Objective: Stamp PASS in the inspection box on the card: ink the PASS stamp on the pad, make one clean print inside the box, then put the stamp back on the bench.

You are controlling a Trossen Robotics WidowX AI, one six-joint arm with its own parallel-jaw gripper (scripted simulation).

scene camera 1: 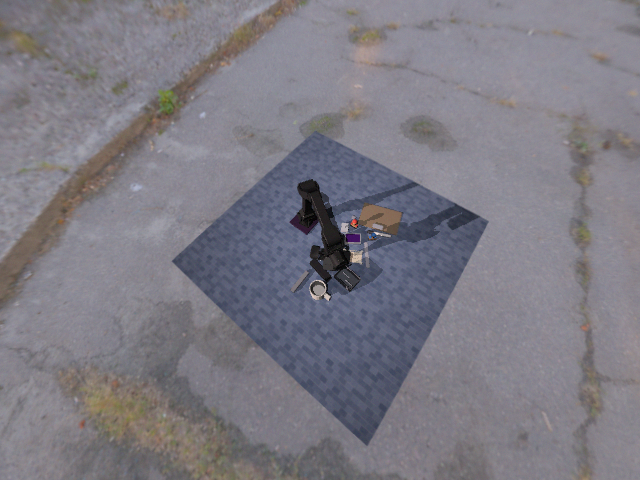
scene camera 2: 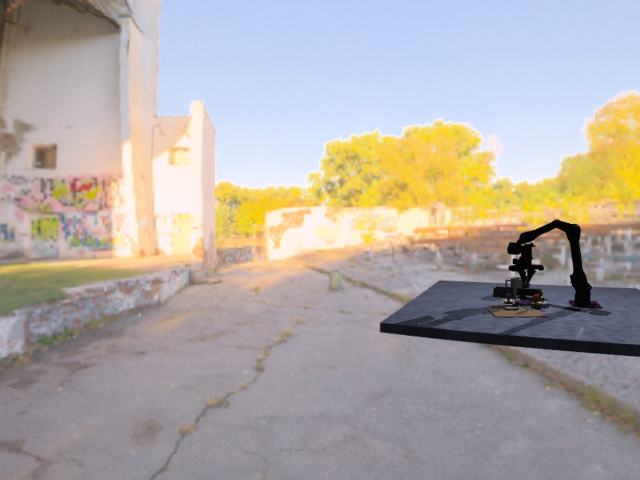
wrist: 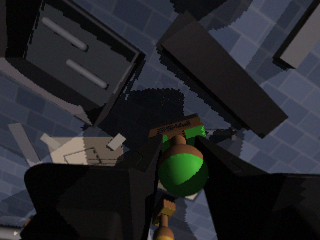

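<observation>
I can see my gripper here, along with a dark tray and a cardboard sheet, and there's a long black block and a beige card as well.
</observation>
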